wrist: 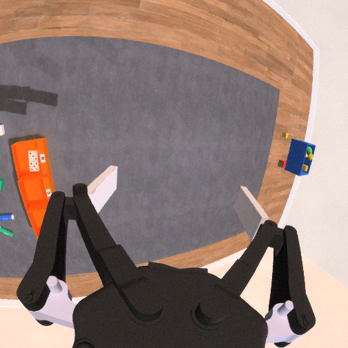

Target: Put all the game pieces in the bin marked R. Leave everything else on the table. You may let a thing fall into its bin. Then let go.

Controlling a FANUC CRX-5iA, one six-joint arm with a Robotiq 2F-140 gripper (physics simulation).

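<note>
An orange bin tray (44,148) with several compartments stands at the left in the wrist view. A white domino with black dots (33,160) lies in its upper compartment, beside the label R (42,158). My gripper (177,187) is wide open with nothing between its fingers, to the right of the tray and high above the table. The left finger hides part of the tray's lower end.
At the left edge, a white piece (1,130) and a green piece (1,184) show partly. Below them lie a blue cylinder (6,217) and a green cylinder (6,231). A blue box (296,156) with coloured things stands on the wooden floor beyond the grey table top (175,120).
</note>
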